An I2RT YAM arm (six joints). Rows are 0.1 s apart.
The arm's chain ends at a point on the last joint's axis. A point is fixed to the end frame.
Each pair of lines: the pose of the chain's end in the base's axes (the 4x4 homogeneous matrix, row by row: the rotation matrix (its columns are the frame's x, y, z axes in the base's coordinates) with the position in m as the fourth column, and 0 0 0 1 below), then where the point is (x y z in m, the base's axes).
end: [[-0.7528 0.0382 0.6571 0.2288], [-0.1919 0.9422 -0.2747 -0.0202], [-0.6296 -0.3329 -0.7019 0.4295], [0 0 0 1]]
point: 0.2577 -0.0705 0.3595
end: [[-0.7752 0.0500 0.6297 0.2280], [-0.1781 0.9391 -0.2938 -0.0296], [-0.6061 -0.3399 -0.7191 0.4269], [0 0 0 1]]
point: 0.2537 -0.0810 0.3564
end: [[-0.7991 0.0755 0.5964 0.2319], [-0.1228 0.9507 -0.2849 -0.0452], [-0.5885 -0.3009 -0.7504 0.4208], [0 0 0 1]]
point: 0.2535 -0.0944 0.3474
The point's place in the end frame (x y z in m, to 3 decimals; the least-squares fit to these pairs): 0.032 -0.023 0.082
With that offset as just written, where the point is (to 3 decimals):
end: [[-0.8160 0.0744 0.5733 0.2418], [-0.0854 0.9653 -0.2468 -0.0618], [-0.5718 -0.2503 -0.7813 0.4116], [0 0 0 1]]
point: 0.261 -0.107 0.335
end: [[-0.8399 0.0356 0.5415 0.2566], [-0.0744 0.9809 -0.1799 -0.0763], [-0.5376 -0.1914 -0.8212 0.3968], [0 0 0 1]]
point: 0.273 -0.116 0.317
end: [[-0.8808 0.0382 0.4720 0.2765], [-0.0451 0.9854 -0.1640 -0.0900], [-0.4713 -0.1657 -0.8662 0.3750], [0 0 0 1]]
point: 0.286 -0.128 0.293
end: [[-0.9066 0.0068 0.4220 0.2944], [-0.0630 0.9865 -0.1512 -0.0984], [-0.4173 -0.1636 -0.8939 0.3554], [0 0 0 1]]
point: 0.300 -0.136 0.273
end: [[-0.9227 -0.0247 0.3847 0.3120], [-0.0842 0.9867 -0.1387 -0.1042], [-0.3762 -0.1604 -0.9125 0.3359], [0 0 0 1]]
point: 0.315 -0.141 0.253
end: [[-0.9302 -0.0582 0.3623 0.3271], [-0.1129 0.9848 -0.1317 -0.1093], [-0.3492 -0.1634 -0.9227 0.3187], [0 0 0 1]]
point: 0.328 -0.146 0.236
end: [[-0.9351 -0.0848 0.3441 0.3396], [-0.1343 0.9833 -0.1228 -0.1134], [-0.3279 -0.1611 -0.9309 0.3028], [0 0 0 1]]
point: 0.340 -0.150 0.220
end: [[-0.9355 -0.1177 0.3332 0.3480], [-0.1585 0.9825 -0.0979 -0.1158], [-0.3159 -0.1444 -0.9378 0.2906], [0 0 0 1]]
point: 0.348 -0.151 0.207
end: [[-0.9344 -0.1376 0.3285 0.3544], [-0.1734 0.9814 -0.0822 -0.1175], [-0.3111 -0.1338 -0.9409 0.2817], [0 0 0 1]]
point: 0.355 -0.152 0.198
